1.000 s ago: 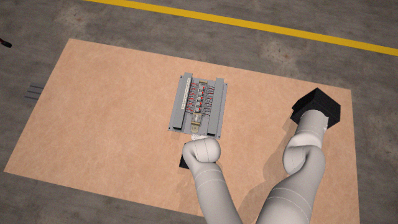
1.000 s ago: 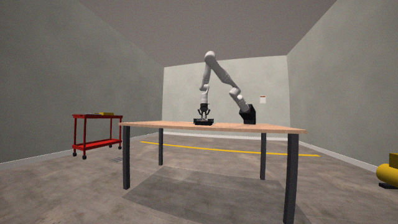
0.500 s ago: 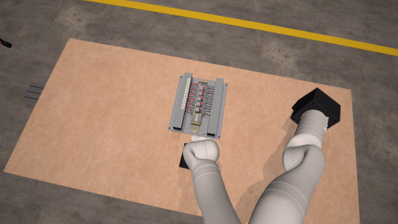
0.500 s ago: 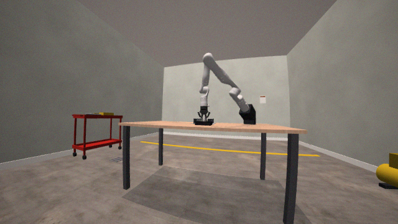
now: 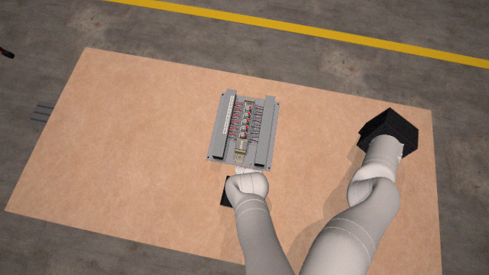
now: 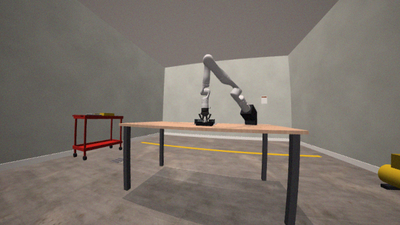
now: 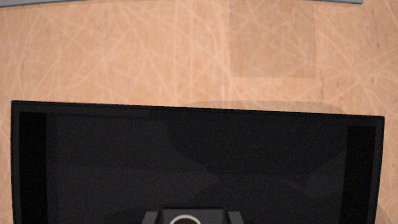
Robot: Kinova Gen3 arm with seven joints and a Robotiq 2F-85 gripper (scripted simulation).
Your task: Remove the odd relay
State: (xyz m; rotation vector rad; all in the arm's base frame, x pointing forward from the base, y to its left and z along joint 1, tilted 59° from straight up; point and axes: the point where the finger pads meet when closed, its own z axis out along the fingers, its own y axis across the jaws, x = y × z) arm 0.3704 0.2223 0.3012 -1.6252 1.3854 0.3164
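Now: hand 10 mm above the dark relay. Also, from my hand: grey relay panel 140 mm ahead, 240 mm to the right, 10 mm below; black parts tray 20 mm below.
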